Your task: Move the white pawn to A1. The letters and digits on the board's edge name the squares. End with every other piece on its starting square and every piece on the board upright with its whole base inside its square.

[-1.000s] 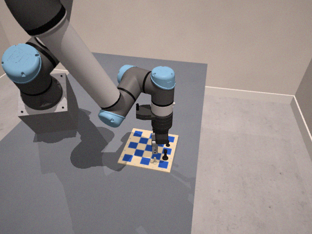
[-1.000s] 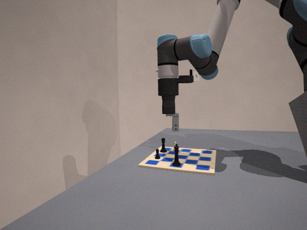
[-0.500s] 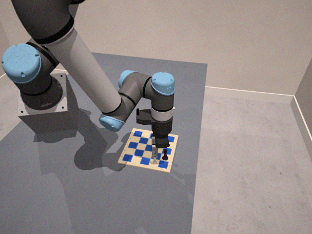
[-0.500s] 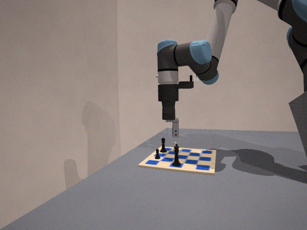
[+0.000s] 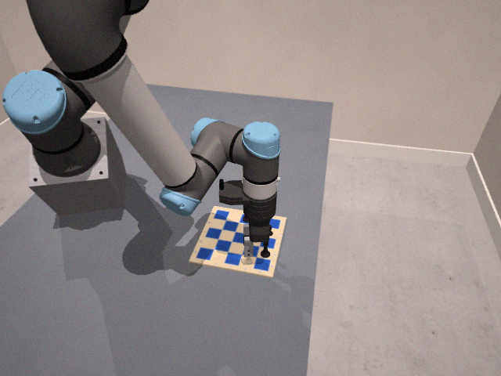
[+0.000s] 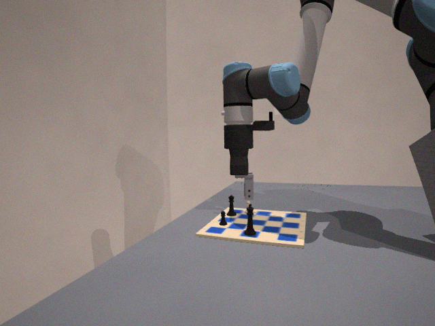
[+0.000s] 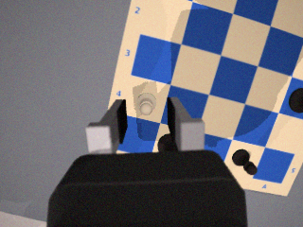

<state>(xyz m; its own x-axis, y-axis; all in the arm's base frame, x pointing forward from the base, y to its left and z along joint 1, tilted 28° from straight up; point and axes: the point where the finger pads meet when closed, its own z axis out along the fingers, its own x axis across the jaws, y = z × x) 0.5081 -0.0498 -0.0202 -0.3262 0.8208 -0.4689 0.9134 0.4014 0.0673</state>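
The white pawn lies 5 cm below my hand. Also, from my hand: black pawn: 3 cm ahead, 11 cm to the left, 5 cm below; then chessboard: 4 cm behind, 7 cm to the left, 6 cm below; then queen: 4 cm ahead, 4 cm to the left, 3 cm below.
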